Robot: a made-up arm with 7 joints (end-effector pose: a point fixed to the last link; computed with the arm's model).
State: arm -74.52 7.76 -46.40 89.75 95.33 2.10 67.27
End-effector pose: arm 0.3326 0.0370 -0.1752 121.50 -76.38 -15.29
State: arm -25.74 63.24 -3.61 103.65 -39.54 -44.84 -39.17
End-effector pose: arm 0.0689 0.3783 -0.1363 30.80 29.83 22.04
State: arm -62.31 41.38 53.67 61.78 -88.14 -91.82 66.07
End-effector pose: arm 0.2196 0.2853 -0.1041 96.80 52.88 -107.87
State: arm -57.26 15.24 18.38 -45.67 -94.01 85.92 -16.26
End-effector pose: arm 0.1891 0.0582 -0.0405 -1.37 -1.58 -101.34
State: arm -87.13 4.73 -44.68 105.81 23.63 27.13 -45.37
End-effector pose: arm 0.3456 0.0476 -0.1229 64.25 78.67 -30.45
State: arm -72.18 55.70 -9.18 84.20 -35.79 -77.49 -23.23
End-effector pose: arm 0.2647 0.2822 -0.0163 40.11 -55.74 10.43
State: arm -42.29 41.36 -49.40 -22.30 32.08 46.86 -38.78
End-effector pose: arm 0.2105 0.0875 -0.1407 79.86 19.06 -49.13
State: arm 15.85 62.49 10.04 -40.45 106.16 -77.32 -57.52
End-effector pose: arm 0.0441 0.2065 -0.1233 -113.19 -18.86 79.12
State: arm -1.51 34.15 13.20 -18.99 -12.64 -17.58 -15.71
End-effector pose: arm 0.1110 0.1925 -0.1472 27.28 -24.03 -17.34
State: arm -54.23 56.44 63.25 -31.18 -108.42 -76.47 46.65
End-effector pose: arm 0.0796 0.2685 0.0339 -127.66 -121.92 -17.03
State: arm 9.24 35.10 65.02 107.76 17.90 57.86 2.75
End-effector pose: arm -0.1566 0.2110 -0.2520 -48.34 153.80 61.61
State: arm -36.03 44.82 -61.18 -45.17 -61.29 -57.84 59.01
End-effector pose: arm 0.1305 0.0866 -0.1004 -70.21 -2.22 -10.96
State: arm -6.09 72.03 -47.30 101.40 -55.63 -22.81 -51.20
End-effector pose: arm -0.0001 0.4062 -0.0890 34.35 81.87 11.68
